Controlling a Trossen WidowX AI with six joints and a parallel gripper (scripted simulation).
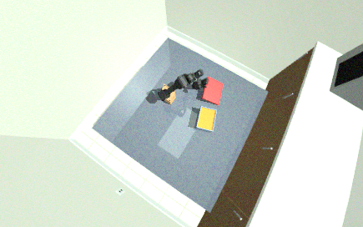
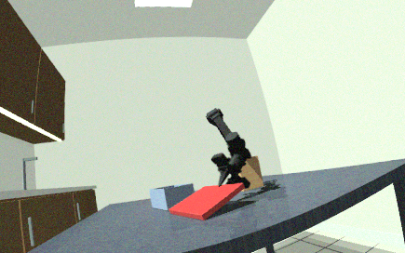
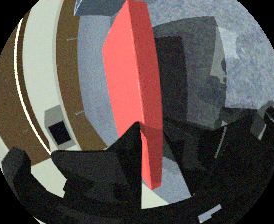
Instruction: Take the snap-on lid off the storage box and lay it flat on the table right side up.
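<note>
Now: gripper tip 80 mm short of the red lid, 20 mm to the right of it and 20 mm above it. Round my gripper tip: storage box (130 mm ahead, 290 mm to the right, 20 mm below).
</note>
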